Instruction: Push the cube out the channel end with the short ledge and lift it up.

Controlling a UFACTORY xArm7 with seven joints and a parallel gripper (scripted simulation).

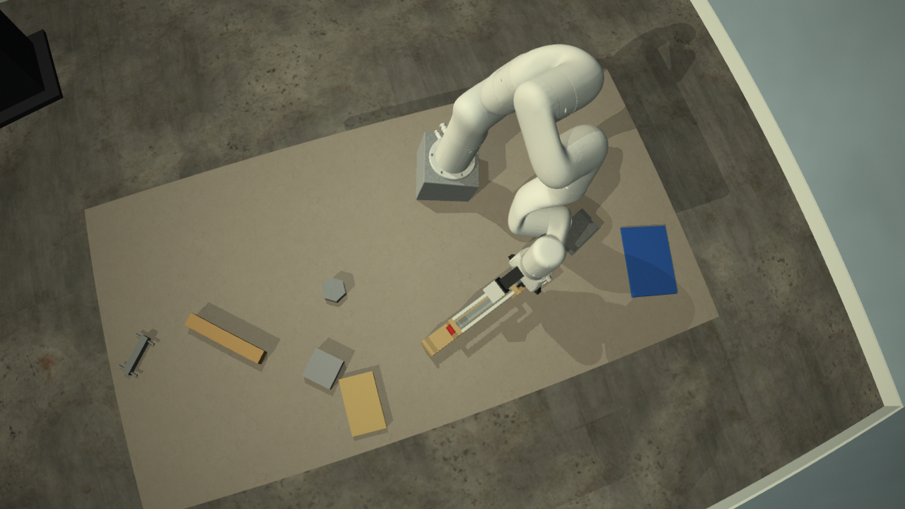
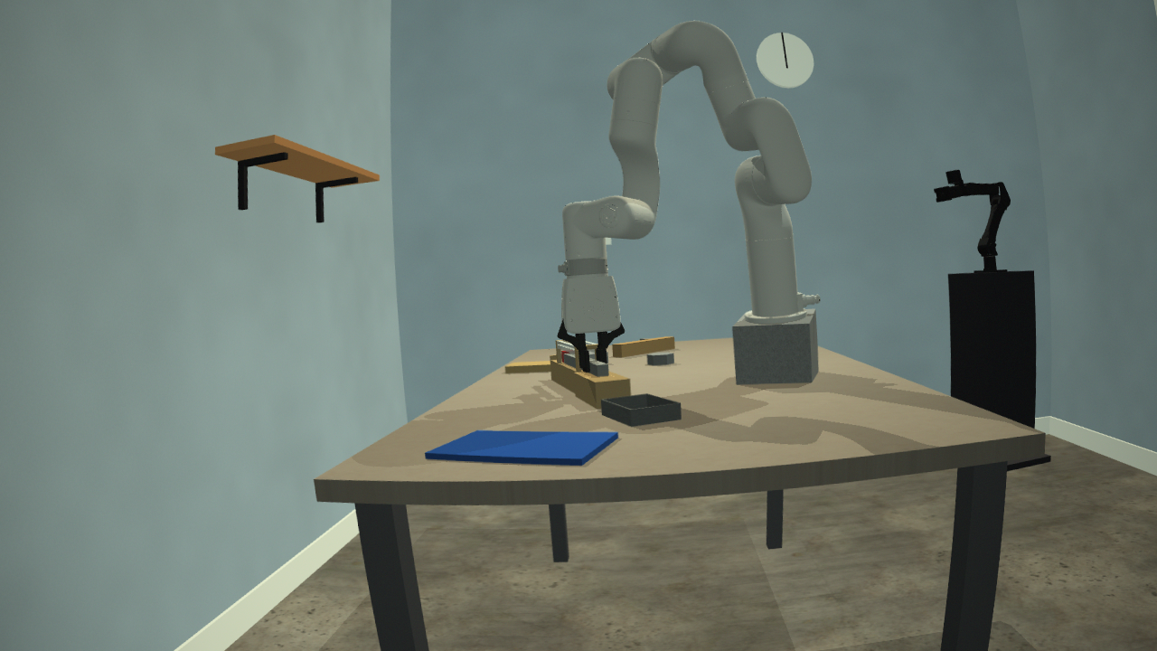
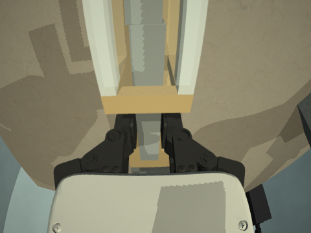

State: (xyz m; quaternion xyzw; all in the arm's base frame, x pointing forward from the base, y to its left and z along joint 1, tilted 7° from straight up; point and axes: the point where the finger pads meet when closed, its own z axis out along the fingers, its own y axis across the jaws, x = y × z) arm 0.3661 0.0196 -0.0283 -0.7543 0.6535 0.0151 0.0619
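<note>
Right now the channel is 2 cm ahead of my hand, 13 cm to the right of it and 1 cm below it. The rest, counted from my hand: tan plate (9 cm ahead, 51 cm to the right, 6 cm below); then blue mat (13 cm ahead, 40 cm to the left, 6 cm below); then dark tray (5 cm behind, 24 cm to the left, 6 cm below).
</note>
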